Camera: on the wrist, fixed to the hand. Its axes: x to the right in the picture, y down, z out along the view.
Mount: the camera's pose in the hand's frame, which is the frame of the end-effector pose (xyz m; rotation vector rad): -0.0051 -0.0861 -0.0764 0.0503 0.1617 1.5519
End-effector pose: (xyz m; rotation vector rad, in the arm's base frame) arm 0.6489 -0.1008 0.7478 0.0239 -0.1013 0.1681
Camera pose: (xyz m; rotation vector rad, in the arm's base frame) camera 0.6659 -0.1840 0.6700 -0.0237 0.0685 1.7202
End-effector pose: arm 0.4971 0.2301 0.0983 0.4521 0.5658 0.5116
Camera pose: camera 0.4755 0.1797 -0.0031 0.8661 0.2800 2.0269
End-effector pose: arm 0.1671 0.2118 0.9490 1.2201 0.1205 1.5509
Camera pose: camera 0.1681 0.2796 0.8559 -1.0945 0.8045 -2.6473
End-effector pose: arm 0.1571 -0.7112 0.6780 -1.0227 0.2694 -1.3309
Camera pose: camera 0.0455 -0.7329 0.6965 -0.3749 0.9070 0.0170
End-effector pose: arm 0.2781 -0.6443 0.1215 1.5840 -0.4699 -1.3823
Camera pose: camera 0.3218 -0.5689 0.0461 0.8311 -1.2494 -0.0406
